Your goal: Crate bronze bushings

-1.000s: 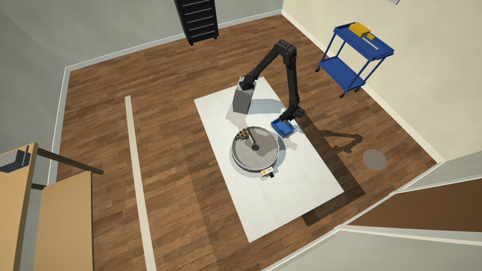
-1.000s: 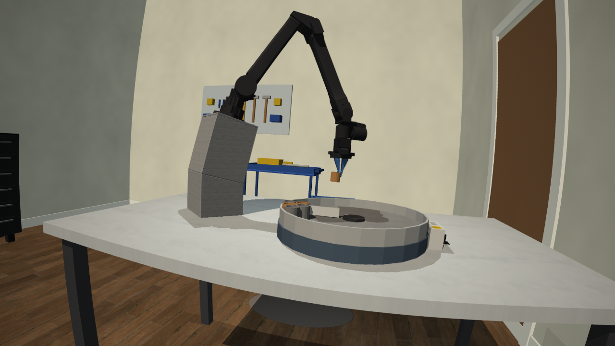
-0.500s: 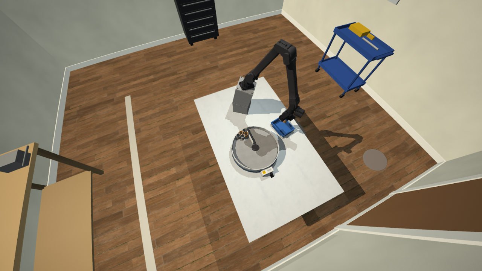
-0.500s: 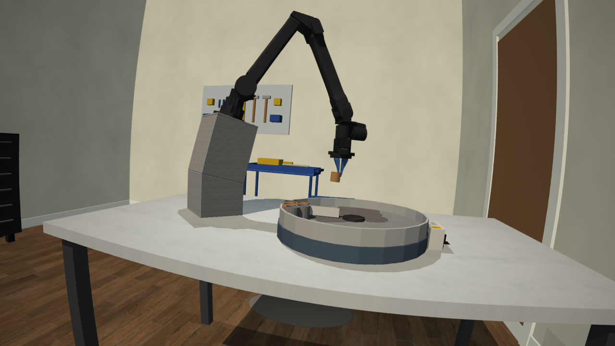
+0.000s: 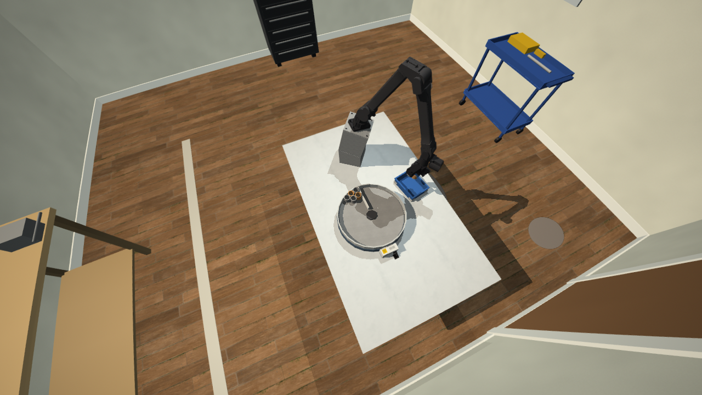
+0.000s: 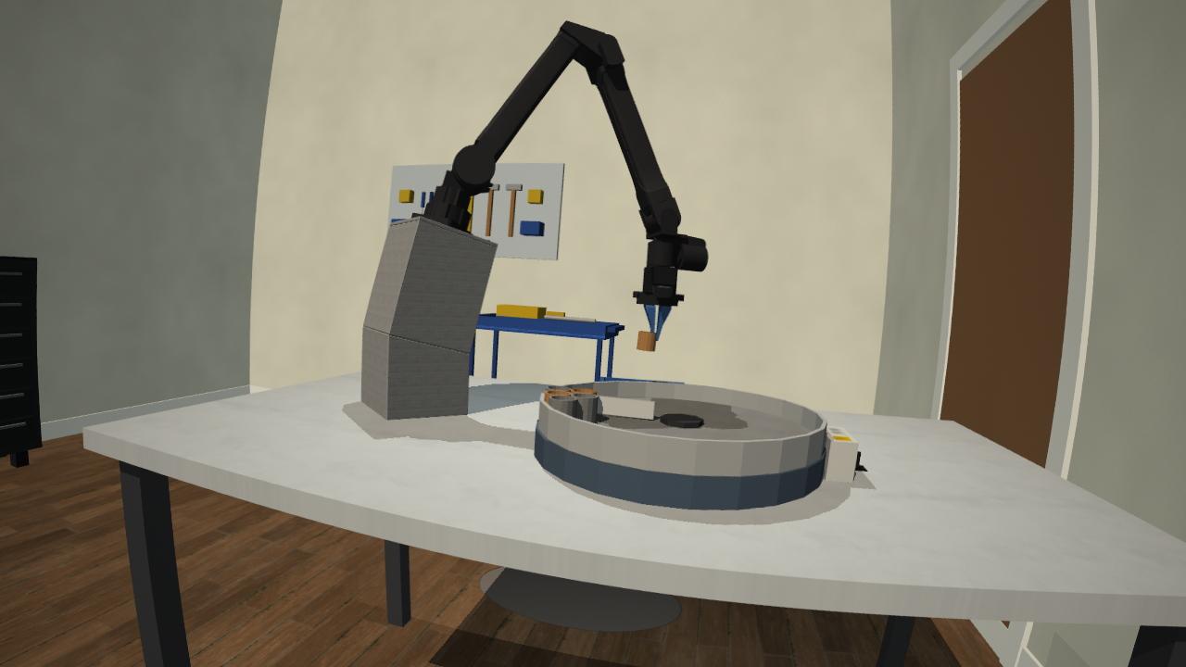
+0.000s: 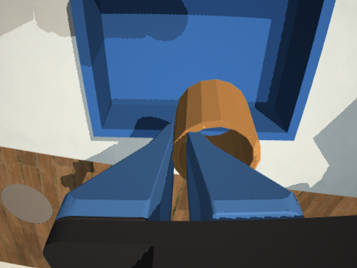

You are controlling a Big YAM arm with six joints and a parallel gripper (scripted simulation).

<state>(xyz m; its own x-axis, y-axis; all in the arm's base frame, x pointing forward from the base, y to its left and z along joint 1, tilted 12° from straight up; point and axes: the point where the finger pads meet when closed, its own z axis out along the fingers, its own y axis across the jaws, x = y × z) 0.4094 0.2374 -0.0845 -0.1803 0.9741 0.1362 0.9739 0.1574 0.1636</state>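
Now: the blue crate 130 mm below my hand and 20 mm behind it. The rest, counted from my hand: round grey turning table (360 mm to the right, 100 mm below, 80 mm ahead).
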